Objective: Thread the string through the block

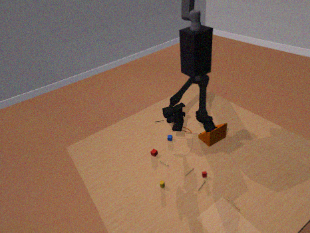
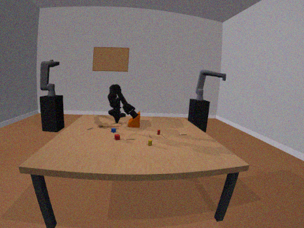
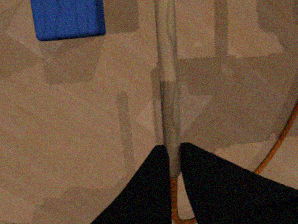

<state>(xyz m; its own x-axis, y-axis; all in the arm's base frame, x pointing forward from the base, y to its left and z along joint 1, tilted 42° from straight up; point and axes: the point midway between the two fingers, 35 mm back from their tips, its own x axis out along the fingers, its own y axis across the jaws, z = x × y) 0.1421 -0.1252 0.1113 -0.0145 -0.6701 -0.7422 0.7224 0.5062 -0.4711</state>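
Right now my gripper tip is 80 mm short of the blue cube, 20 mm to the left of it and 40 mm above it. From my gripper tip the other things lie so: red cube: 240 mm ahead, 30 mm to the left, 40 mm below; short stick: 10 mm ahead, 240 mm to the right, 60 mm below; round wooden button: 60 mm behind, 160 mm to the right, 50 mm below.
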